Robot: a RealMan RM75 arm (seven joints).
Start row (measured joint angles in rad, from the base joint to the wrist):
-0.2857 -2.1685 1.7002 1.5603 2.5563 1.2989 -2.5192
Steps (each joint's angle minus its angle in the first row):
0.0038 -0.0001 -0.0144 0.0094 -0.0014 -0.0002 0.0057
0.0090 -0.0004 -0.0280 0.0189 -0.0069 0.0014 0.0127
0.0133 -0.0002 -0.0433 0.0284 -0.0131 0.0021 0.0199
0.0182 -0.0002 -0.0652 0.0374 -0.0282 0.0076 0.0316
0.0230 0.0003 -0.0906 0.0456 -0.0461 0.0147 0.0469
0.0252 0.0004 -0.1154 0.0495 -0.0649 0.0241 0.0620
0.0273 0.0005 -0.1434 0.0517 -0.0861 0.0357 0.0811
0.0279 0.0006 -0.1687 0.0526 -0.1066 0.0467 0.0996
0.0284 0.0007 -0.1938 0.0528 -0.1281 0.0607 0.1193
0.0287 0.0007 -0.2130 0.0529 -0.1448 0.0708 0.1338
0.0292 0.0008 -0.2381 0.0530 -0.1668 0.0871 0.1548
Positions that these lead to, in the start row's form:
-0.2819 -2.1686 1.6858 1.5697 2.5549 1.2987 -2.5135
-0.2767 -2.1689 1.6722 1.5792 2.5494 1.3003 -2.5065
-0.2724 -2.1687 1.6569 1.5887 2.5432 1.3010 -2.4993
-0.2675 -2.1687 1.6350 1.5977 2.5281 1.3065 -2.4876
-0.2627 -2.1682 1.6096 1.6059 2.5102 1.3136 -2.4723
-0.2605 -2.1681 1.5848 1.6098 2.4914 1.3230 -2.4572
-0.2584 -2.1680 1.5568 1.6120 2.4702 1.3346 -2.4381
-0.2578 -2.1679 1.5315 1.6129 2.4497 1.3456 -2.4196
-0.2573 -2.1678 1.5064 1.6131 2.4282 1.3596 -2.3999
-0.2570 -2.1678 1.4872 1.6132 2.4115 1.3697 -2.3854
-0.2565 -2.1677 1.4621 1.6133 2.3895 1.3860 -2.3644

